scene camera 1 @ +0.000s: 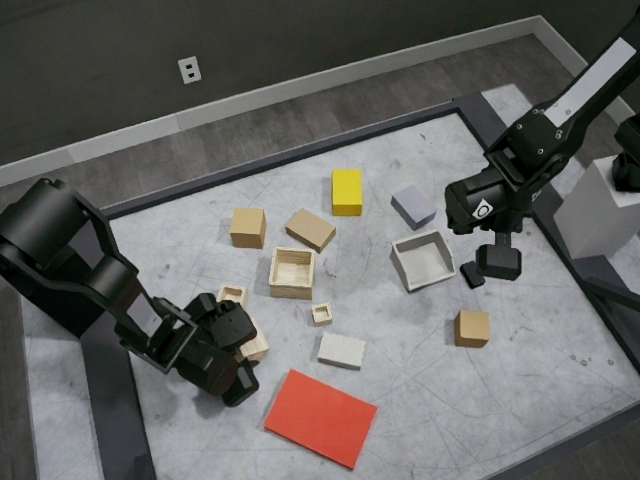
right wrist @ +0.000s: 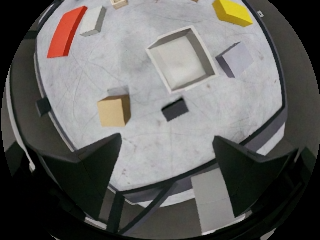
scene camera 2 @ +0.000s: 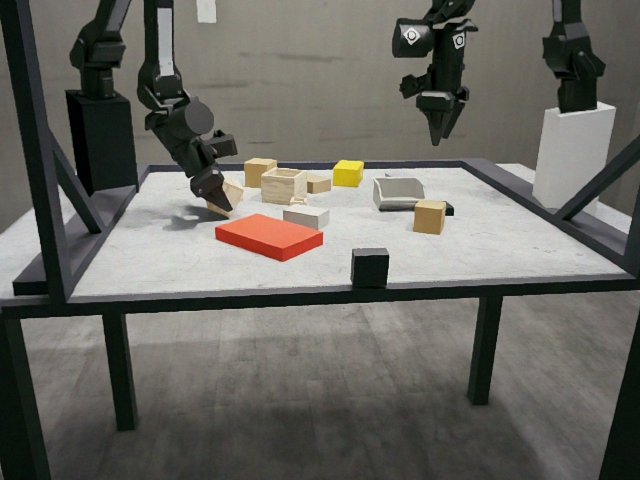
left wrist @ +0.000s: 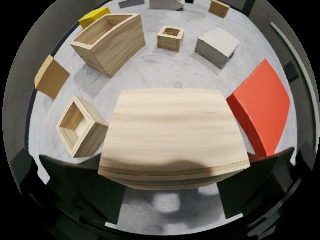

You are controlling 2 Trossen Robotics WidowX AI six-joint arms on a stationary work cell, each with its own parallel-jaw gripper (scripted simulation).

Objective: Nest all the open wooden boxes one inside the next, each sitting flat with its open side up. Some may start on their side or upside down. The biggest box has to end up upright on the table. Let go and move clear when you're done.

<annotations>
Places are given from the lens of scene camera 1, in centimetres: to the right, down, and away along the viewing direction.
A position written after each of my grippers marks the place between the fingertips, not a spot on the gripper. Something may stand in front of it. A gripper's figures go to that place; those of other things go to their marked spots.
my left gripper (scene camera 1: 249, 347): -12, 19, 86
my right gripper (scene camera 1: 484, 247): 27, 1, 81
red slab (scene camera 1: 321, 418): 0, 29, 80
</annotations>
